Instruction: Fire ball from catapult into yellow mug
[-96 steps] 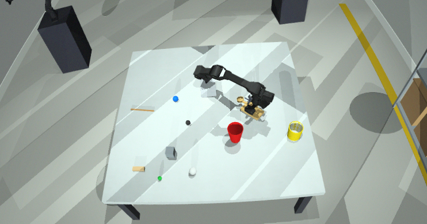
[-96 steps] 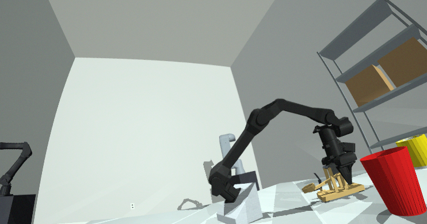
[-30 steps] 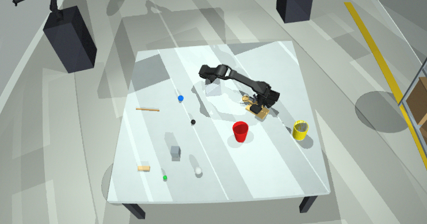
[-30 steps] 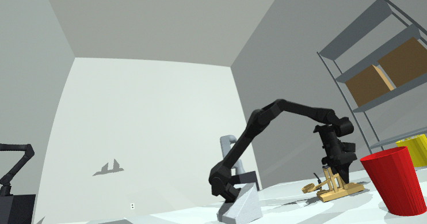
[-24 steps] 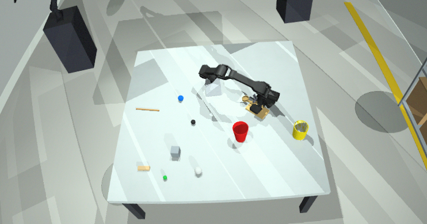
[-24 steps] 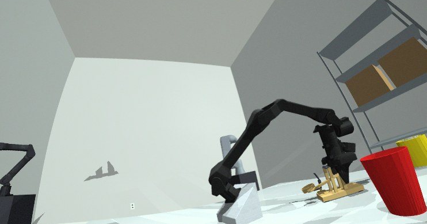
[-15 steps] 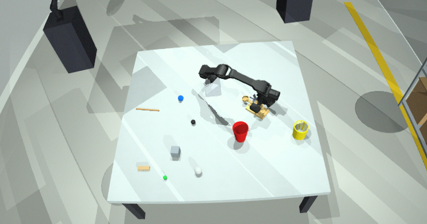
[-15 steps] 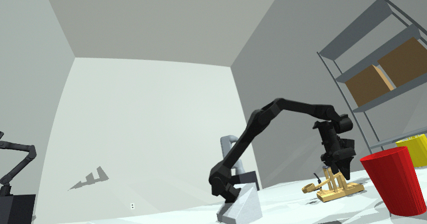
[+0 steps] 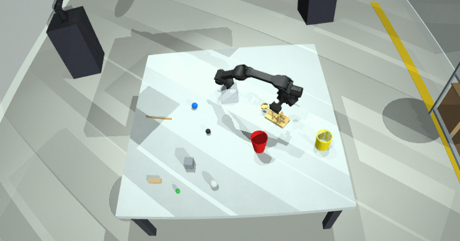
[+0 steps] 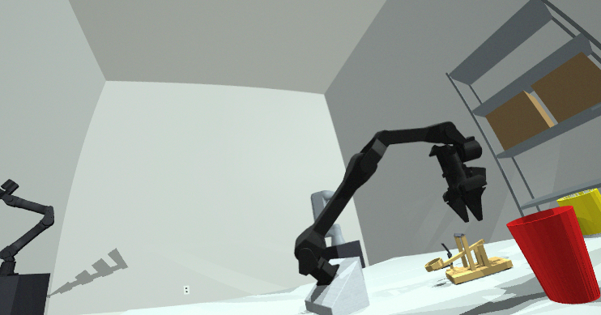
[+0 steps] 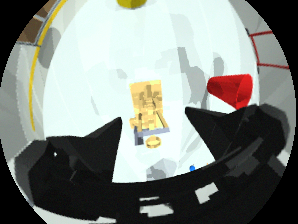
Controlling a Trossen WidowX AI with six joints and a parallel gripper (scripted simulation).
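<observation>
The black ball lies 450 mm to the right of my gripper tip, 110 mm below it and 20 mm behind it. Round my gripper tip: yellow mug: 220 mm ahead, 190 mm to the left, 100 mm below; then wooden catapult: 70 mm below, 70 mm behind, 40 mm to the right; then red cup: 170 mm to the right, 160 mm ahead, 90 mm below.
</observation>
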